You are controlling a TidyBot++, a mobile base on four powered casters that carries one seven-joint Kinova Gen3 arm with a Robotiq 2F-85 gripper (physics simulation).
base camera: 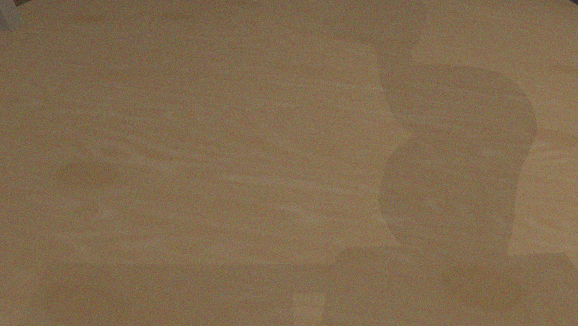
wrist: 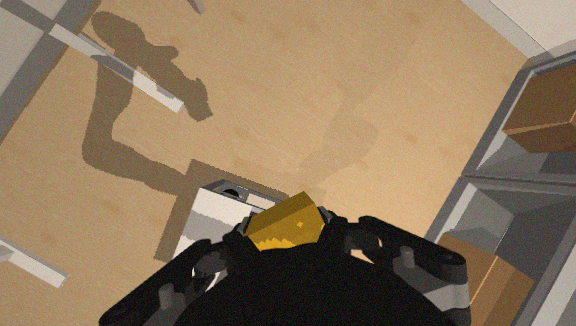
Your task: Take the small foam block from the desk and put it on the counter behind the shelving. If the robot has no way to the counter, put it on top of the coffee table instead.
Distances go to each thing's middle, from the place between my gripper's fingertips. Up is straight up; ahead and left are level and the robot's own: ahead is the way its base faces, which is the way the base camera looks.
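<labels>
Relative to the small yellow foam block (wrist: 296, 220), my hand is 20 mm below it, 20 mm past it and 20 mm to the left of it.
</labels>
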